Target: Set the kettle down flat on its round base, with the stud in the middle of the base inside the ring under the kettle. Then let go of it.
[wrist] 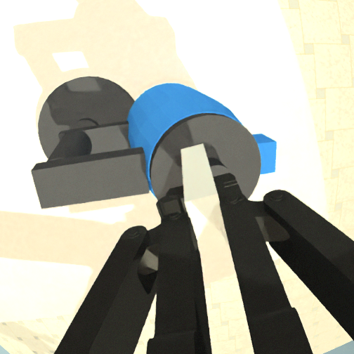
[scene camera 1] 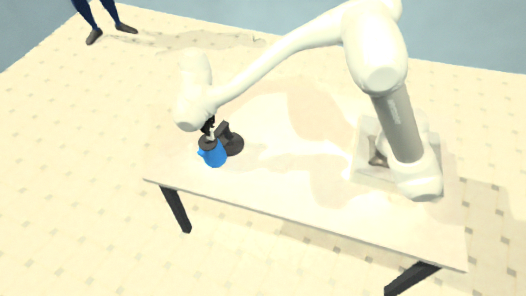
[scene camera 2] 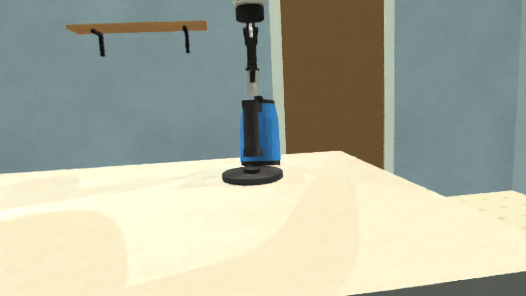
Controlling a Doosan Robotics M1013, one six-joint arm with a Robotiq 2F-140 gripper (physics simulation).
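The blue kettle (scene camera 1: 215, 154) (scene camera 2: 270, 137) (wrist: 175, 102) stands upright on the table beside the round black base (scene camera 1: 236, 146) (scene camera 2: 265, 176) (wrist: 60, 107). They are apart in the wrist view's plane as far as I can see, with the dark handle (scene camera 2: 251, 127) (wrist: 92, 180) reaching over the base. The base's stud (scene camera 2: 251, 170) shows in scene camera 2. The ring under the kettle is hidden. My gripper (scene camera 1: 211, 135) (scene camera 2: 253, 90) (wrist: 197, 166) is shut and empty, its pale pads together just above the dark lid, partly hiding the lid knob in the wrist view.
The pale table (scene camera 1: 280, 197) (scene camera 2: 175, 250) carries the arm's mounting plate (scene camera 1: 361, 172) at its other end. The kettle is near the table's end. A person's shoe (scene camera 1: 94, 36) shows on the floor behind. A wall shelf (scene camera 2: 145, 27) and a brown door (scene camera 2: 335, 75) are in the background.
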